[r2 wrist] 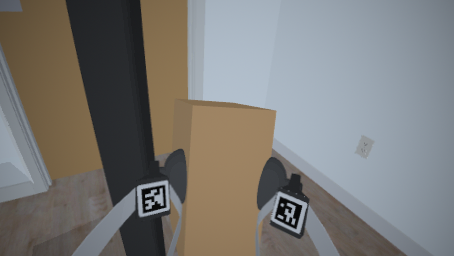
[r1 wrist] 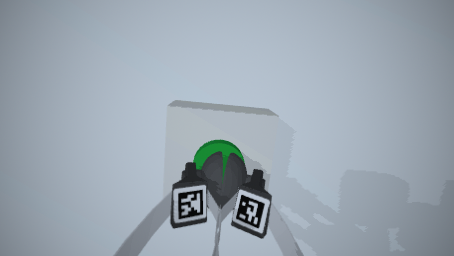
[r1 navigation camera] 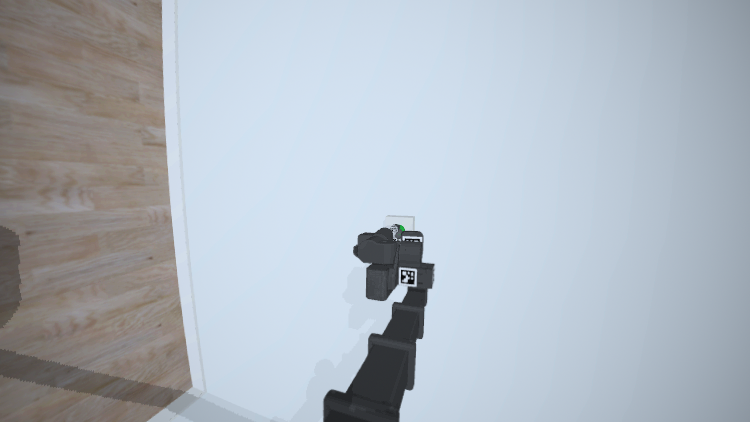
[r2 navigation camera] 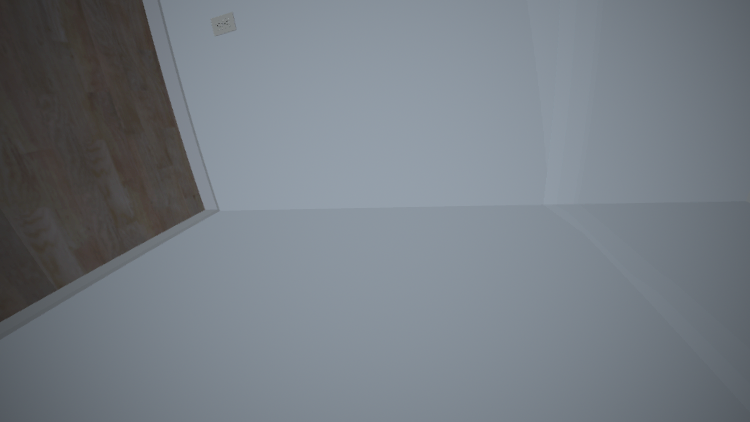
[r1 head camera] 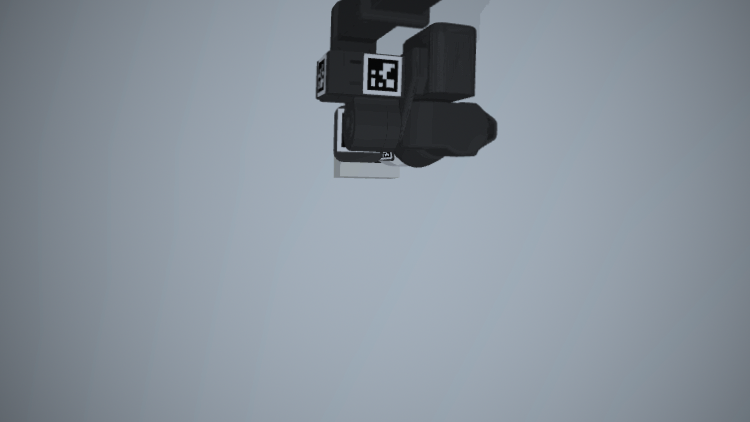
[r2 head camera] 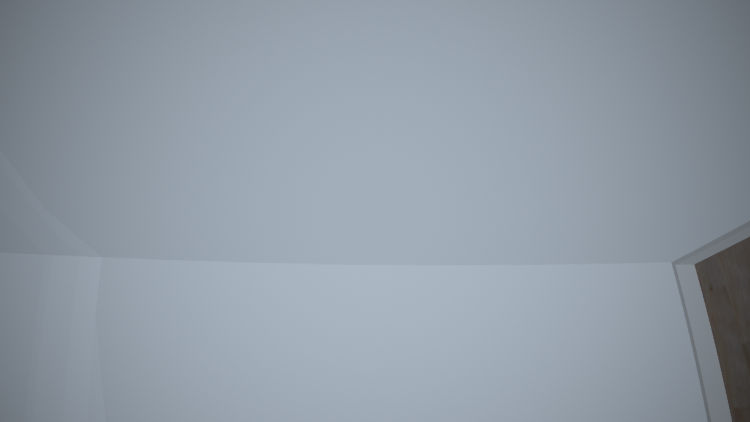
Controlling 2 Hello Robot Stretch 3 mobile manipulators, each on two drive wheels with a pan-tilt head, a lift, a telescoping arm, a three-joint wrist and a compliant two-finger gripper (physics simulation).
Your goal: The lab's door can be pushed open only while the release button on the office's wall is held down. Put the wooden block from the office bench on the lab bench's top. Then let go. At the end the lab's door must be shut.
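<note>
The green release button [r1 navigation camera: 402,228] [r1 wrist: 215,146] sits on a pale square box [r1 head camera: 367,170] [r1 navigation camera: 400,219] [r1 wrist: 182,130] on the wall. My r1 gripper [r1 wrist: 223,172] is shut and empty. Its fingertips are at the button and cover its lower part in the r1 wrist view; I cannot tell how far the button is pressed. My r2 gripper [r2 wrist: 222,182] is shut on the wooden block [r2 wrist: 232,135], one finger on each side, and holds it upright above the floor. A tan panel [r2 wrist: 167,75] stands behind the block between white frames; I cannot tell whether it is the lab's door. The benches do not show.
A dark upright post [r2 wrist: 112,100] crosses the r2 wrist view left of the block. A wall with a socket [r2 wrist: 364,146] [r2 navigation camera: 223,24] runs along the right there. Bare walls meet in a corner near r2's head. Wooden floor [r1 navigation camera: 89,157] [r2 navigation camera: 94,104] borders the walls.
</note>
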